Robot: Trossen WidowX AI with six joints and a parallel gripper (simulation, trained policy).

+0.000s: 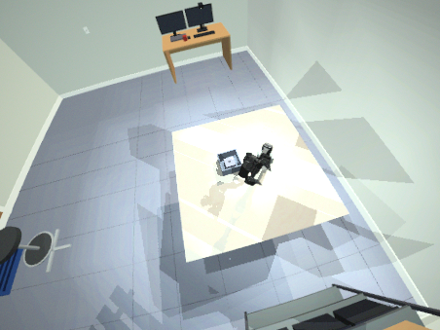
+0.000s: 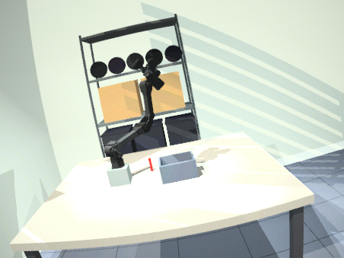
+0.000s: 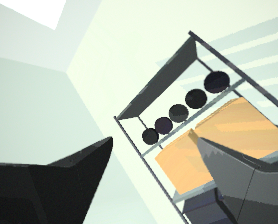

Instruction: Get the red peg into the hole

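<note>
Now: gripper tip 590 mm above the red peg, 310 mm to the left of it and 30 mm past it. Also, from my gripper tip: grey box (600 mm below, 460 mm to the right, 140 mm ahead).
</note>
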